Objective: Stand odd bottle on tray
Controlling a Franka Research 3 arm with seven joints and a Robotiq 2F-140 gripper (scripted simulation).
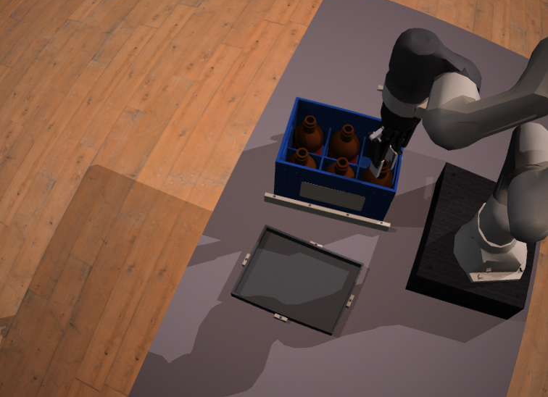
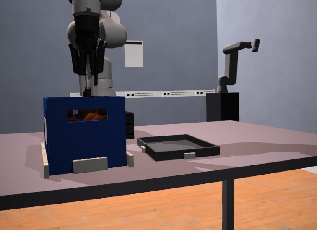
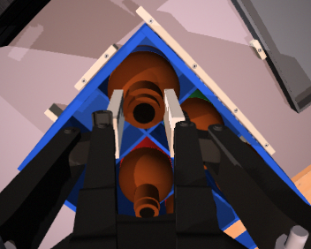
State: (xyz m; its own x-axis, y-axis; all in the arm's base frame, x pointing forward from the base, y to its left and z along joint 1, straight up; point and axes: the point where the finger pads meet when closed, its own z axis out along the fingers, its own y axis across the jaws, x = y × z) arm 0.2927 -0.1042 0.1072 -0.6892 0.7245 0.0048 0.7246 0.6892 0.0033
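My gripper is now 9 cm above the bottle. Round my hand: crate (13 cm below, 9 cm ahead, 5 cm to the right); dark tray (24 cm to the left, 20 cm below, 12 cm ahead).
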